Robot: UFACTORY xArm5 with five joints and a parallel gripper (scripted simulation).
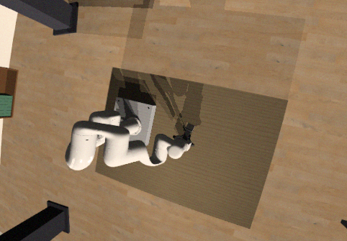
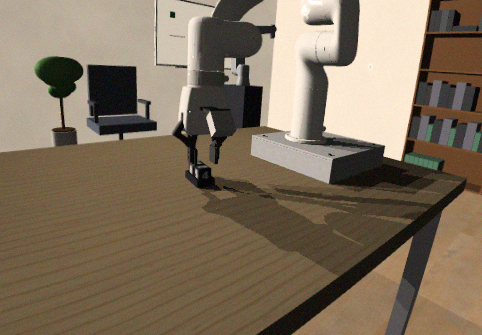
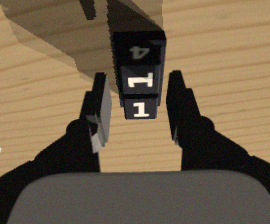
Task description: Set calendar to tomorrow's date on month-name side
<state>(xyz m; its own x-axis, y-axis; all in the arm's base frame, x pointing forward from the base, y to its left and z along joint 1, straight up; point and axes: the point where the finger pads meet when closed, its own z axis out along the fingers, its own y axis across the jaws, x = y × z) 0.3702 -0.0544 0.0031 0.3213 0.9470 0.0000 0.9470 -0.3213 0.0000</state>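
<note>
Now: hand 20 mm to the left of the dark calendar tray and 60 mm above it.
</note>
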